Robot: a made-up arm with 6 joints.
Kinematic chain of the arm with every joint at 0, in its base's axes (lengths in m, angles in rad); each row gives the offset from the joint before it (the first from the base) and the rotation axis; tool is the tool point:
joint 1: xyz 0 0 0.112 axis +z
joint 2: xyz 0 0 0 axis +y
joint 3: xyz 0 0 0.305 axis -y
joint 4: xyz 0 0 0 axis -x
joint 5: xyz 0.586 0 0 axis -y
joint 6: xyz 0 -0.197 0 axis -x
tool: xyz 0 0 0
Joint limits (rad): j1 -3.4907..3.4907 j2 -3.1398..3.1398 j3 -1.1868..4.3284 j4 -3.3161..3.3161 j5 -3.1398..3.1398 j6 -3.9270..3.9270
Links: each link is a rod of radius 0.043 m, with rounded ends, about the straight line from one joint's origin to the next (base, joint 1, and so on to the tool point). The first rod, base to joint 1, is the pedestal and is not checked.
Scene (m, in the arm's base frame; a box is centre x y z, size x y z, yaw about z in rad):
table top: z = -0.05
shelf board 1: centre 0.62 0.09 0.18 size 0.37 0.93 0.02 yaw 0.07
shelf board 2: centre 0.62 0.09 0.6 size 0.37 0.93 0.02 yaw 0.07
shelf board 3: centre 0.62 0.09 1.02 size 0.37 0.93 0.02 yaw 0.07
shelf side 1: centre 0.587 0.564 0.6 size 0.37 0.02 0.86 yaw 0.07
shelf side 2: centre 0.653 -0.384 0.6 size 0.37 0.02 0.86 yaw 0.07
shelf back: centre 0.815 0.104 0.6 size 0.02 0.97 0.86 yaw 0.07
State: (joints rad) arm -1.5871 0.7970 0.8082 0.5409 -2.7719 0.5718
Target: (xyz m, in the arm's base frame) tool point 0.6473 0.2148 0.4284
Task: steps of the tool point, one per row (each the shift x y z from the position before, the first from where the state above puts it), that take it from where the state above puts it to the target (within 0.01 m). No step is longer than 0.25 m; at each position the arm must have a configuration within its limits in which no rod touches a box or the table.
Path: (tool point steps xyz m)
1: 0.1218 0.0946 0.1373
2: 0.0778 0.1349 0.0920
3: 0.0289 0.1451 0.0423
4: -0.0106 0.1275 -0.0052
5: 0.1248 0.0274 -0.0484
6: 0.1048 0.0786 -0.0515
7: 0.0646 0.1172 -0.0545
8: 0.0112 0.1354 -0.0571
9: -0.0451 0.1296 -0.0596
10: 0.0677 0.0154 0.0364
11: 0.0847 0.0146 0.0145
12: 0.0970 0.0054 -0.0114
13: 0.1016 -0.0108 -0.0395

